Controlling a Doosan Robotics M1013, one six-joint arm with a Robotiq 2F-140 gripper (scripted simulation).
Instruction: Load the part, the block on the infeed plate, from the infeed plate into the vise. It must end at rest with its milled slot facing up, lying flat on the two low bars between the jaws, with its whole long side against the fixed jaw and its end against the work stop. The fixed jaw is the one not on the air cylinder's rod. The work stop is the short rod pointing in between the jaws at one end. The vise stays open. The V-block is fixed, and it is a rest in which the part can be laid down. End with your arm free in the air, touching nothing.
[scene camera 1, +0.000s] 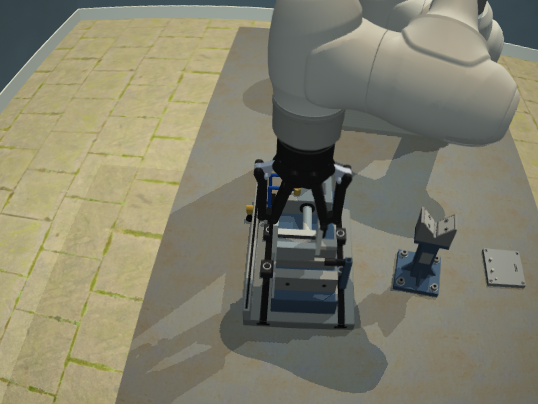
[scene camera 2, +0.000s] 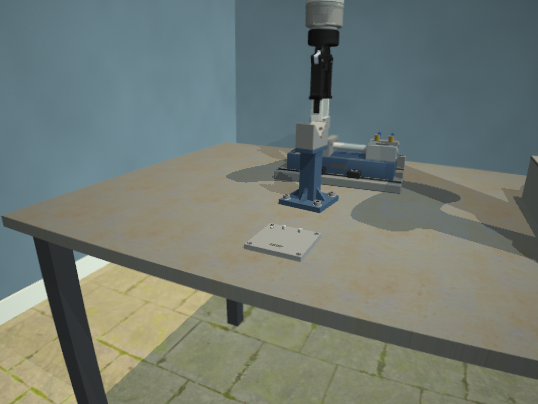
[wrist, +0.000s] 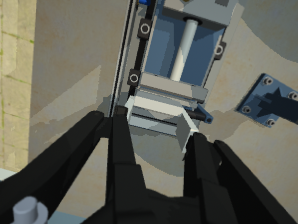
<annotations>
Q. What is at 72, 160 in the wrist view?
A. My gripper.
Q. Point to my gripper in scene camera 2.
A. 319, 125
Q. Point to a part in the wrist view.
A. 152, 112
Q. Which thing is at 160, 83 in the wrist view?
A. A moving jaw.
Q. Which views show my gripper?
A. Scene camera 1, scene camera 2 and the wrist view: all of them.
</annotations>
